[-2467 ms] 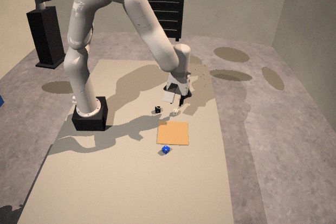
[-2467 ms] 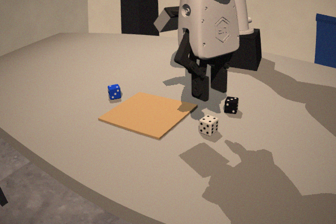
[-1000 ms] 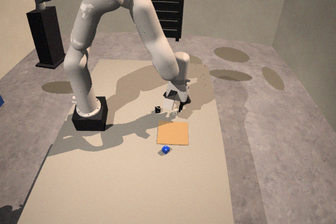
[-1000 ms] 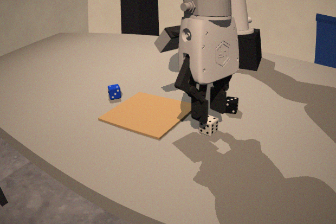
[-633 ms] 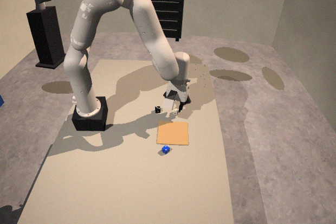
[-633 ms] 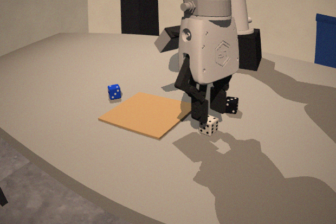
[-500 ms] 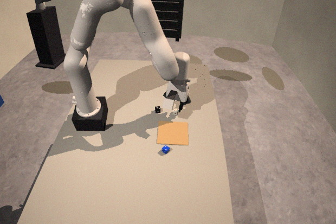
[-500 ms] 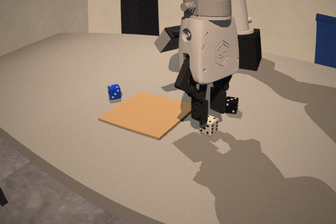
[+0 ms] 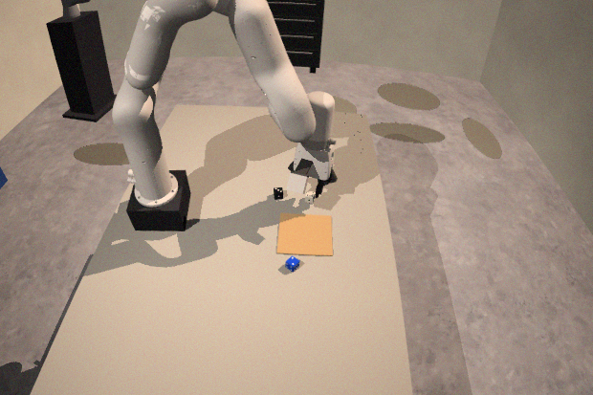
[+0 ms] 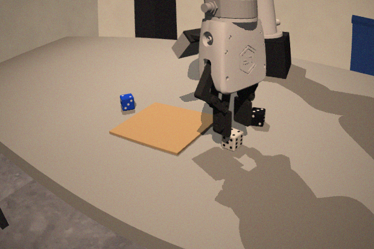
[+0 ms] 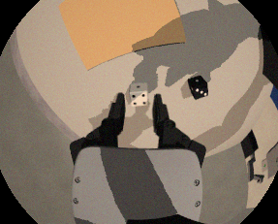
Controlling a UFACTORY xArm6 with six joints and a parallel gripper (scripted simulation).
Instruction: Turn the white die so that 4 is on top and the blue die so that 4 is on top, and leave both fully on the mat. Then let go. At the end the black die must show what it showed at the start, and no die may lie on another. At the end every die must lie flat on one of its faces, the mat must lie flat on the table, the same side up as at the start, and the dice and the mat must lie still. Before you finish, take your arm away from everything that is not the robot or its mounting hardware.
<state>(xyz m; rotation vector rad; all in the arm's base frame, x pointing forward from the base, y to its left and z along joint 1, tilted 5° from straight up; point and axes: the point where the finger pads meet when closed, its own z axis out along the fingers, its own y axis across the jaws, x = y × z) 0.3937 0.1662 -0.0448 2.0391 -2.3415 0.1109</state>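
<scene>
Right now my hand is 40 mm above the white die. Also, from my hand: blue die: 240 mm to the right, 40 mm below; then orange mat: 10 mm ahead, 130 mm to the right, 50 mm below; then black die: 90 mm behind, 10 mm to the right, 40 mm below.
</scene>
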